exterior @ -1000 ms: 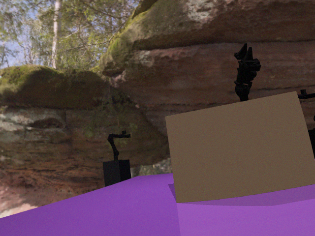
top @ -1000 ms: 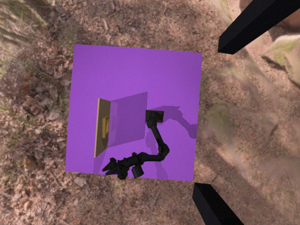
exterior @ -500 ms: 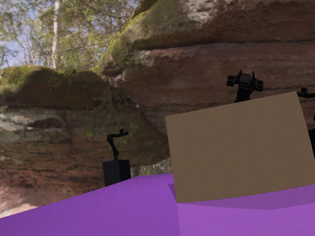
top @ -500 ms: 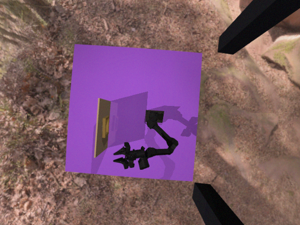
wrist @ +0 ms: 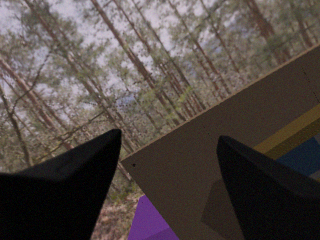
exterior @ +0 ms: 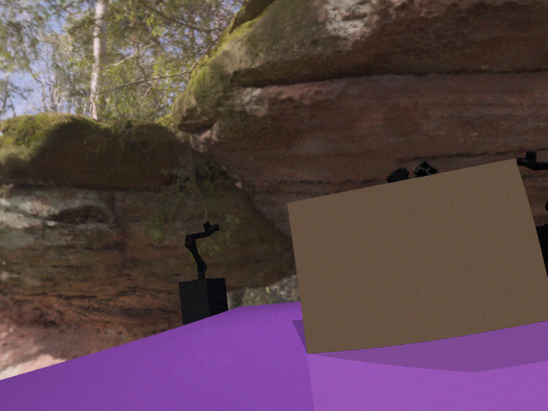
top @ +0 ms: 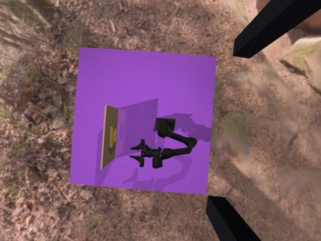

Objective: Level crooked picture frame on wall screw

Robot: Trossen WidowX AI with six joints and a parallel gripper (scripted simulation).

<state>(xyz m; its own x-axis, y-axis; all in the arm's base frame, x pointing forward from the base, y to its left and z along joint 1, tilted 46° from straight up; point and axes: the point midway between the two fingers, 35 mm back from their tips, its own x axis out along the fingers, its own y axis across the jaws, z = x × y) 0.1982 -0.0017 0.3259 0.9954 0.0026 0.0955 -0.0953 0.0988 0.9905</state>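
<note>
My gripper tip is now 20 cm short of the picture frame, 7 cm to the left of it and 20 cm above it. Also, from my gripper tip: tan wall panel 21 cm ahead, 7 cm to the right, 21 cm below.
</note>
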